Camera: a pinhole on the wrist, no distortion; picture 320 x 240 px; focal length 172.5 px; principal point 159.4 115.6 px. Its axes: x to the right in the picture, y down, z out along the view. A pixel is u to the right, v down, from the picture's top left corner.
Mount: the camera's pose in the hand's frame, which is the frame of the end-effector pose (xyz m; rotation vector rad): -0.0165 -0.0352 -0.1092 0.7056 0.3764 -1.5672
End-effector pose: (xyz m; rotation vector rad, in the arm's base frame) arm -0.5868 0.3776 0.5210 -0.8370 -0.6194 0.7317
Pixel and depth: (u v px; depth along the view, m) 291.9 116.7 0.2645
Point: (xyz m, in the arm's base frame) -0.4859 0.1419 0.7814
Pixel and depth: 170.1 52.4 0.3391
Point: -0.7159 0.1499 0.7413
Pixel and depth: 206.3 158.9 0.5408
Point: -0.5910 0.2451 1.0567
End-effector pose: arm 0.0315 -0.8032 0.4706 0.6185 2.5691 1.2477
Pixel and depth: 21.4 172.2 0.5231
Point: 0.1962 -0.4150 0.0666
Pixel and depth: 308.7 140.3 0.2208
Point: -0.0506 -1.0374 0.2517
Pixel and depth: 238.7 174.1 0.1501
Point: -0.0330 -0.9281 0.3413
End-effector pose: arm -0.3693 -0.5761 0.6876 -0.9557 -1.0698 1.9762
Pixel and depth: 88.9 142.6 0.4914
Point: -0.6414 -0.6821 1.0289
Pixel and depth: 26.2 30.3 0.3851
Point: -0.5081 -0.9300 0.9155
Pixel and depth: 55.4 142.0 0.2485
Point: -0.4870 -0.6370 0.8360
